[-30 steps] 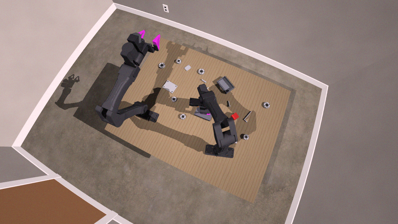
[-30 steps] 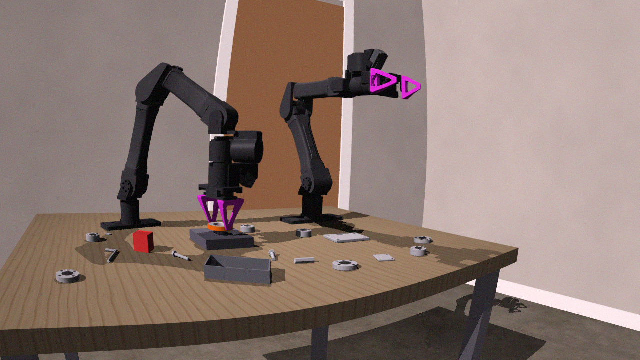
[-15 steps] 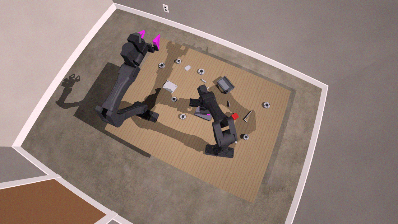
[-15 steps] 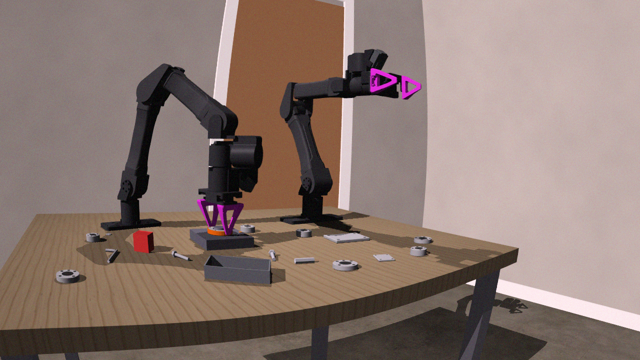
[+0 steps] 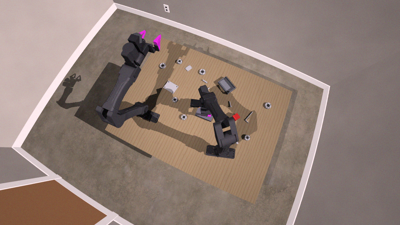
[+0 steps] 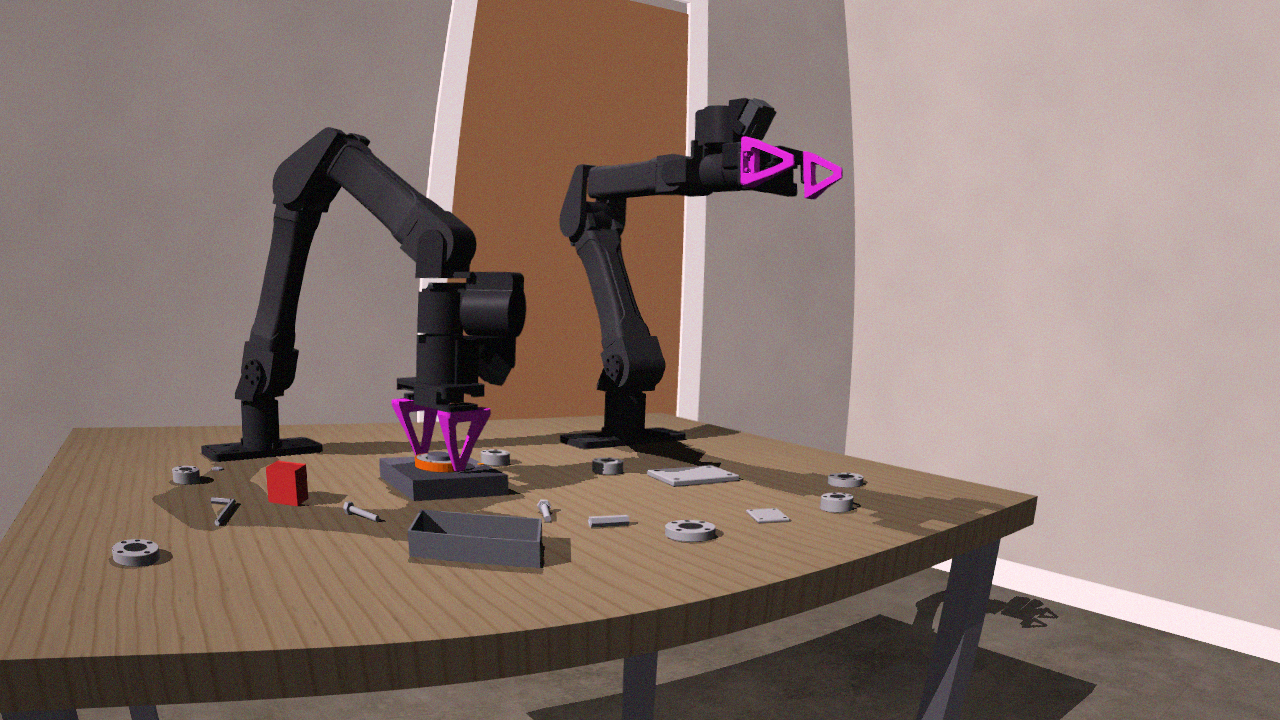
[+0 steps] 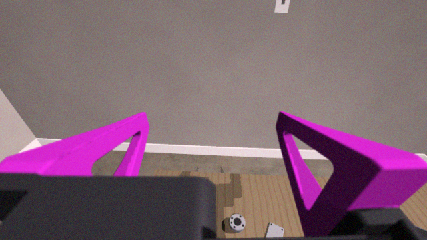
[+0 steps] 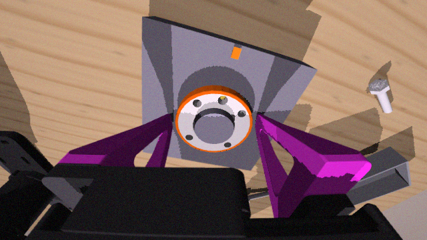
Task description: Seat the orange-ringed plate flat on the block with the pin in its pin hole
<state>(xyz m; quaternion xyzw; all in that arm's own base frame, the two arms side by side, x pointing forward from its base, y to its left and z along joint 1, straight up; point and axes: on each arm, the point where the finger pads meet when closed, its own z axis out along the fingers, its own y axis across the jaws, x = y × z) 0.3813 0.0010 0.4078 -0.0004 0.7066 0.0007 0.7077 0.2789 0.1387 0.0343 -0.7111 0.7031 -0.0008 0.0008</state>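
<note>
My right hand is 1 cm above the orange-ringed plate. Round my right hand: red cube (5 cm ahead, 21 cm to the right, 1 cm below); grey box (25 cm ahead, 5 cm to the right, 3 cm below); grey block (3 cm to the left, 1 cm below).
</note>
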